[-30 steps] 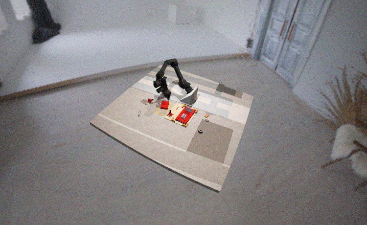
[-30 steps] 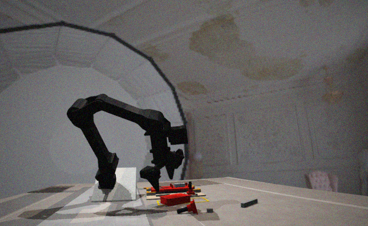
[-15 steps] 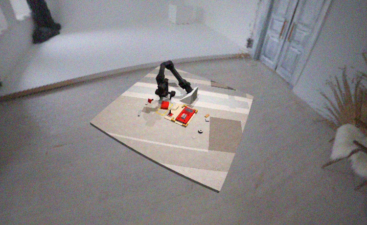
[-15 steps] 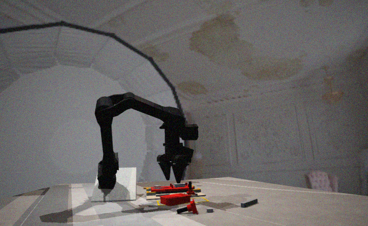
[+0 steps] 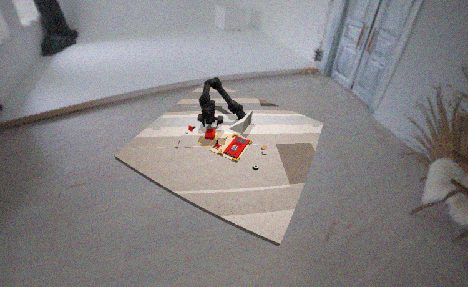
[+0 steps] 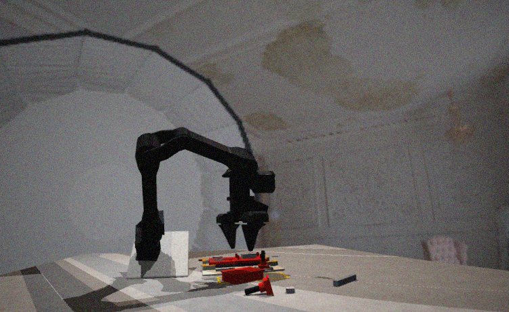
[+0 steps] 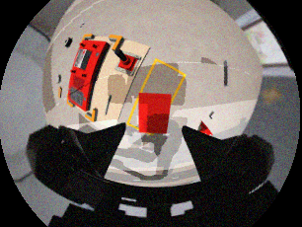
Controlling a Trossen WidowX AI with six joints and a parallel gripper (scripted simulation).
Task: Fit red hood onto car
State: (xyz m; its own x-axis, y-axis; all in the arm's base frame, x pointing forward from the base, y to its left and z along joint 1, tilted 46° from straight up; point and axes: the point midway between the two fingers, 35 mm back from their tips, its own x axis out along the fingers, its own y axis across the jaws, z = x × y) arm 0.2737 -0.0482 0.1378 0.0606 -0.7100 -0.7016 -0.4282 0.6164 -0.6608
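The red hood is 6 cm below my gripper tip. From my gripper tip the other things lie so: black-and-white wheel (44 cm to the left, 11 cm ahead, 7 cm below); grey engine block (25 cm to the left, 6 cm below, 5 cm ahead).
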